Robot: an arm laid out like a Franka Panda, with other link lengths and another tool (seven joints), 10 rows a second.
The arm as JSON. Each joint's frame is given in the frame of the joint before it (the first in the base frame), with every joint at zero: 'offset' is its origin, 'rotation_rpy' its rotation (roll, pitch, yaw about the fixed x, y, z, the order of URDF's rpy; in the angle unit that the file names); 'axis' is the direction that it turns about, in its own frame. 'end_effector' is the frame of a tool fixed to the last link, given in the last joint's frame.
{
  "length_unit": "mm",
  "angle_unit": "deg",
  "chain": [
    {
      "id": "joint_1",
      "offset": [
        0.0,
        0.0,
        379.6
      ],
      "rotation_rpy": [
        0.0,
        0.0,
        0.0
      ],
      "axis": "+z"
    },
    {
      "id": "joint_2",
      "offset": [
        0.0,
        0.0,
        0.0
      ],
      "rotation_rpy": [
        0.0,
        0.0,
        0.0
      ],
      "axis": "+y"
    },
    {
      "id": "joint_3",
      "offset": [
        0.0,
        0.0,
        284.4
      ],
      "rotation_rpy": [
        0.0,
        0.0,
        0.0
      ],
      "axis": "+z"
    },
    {
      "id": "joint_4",
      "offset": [
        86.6,
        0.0,
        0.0
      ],
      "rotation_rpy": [
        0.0,
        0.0,
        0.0
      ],
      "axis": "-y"
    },
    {
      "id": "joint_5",
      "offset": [
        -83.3,
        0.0,
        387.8
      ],
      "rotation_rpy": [
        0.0,
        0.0,
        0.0
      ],
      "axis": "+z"
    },
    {
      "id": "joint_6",
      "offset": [
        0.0,
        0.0,
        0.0
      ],
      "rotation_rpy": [
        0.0,
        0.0,
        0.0
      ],
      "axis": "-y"
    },
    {
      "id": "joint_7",
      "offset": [
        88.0,
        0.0,
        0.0
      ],
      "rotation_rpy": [
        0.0,
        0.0,
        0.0
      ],
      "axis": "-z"
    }
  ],
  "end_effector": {
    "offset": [
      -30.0,
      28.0,
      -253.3
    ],
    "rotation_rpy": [
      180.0,
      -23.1,
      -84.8
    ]
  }
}
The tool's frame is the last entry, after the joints.
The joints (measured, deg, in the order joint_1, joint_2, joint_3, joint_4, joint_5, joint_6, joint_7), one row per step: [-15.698 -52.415 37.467 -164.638 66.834 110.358 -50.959]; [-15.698 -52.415 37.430 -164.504 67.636 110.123 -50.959]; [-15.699 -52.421 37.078 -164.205 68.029 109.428 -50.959]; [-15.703 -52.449 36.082 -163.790 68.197 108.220 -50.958]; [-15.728 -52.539 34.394 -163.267 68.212 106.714 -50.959]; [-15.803 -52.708 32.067 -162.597 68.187 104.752 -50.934]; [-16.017 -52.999 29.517 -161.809 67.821 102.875 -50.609]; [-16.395 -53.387 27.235 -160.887 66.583 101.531 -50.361]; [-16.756 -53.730 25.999 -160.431 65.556 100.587 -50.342]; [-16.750 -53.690 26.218 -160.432 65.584 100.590 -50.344]
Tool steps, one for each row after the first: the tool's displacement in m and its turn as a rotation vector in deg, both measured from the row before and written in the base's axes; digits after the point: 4 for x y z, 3 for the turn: [0.0006 0.0034 0.0026 0.846 -0.007 -0.173]; [-0.0003 0.0031 0.0043 0.886 0.171 0.135]; [-0.0005 0.0026 0.0074 1.346 0.318 0.177]; [0.0005 0.0014 0.0111 1.823 0.230 0.036]; [0.0010 0.0005 0.0153 2.407 0.199 -0.041]; [0.0023 -0.0020 0.0170 2.202 0.030 -0.376]; [0.0033 -0.0061 0.0148 0.957 -0.496 -0.288]; [0.0007 -0.0052 0.0072 0.190 -0.248 0.003]; [-0.0005 0.0007 -0.0010 -0.132 0.083 0.126]
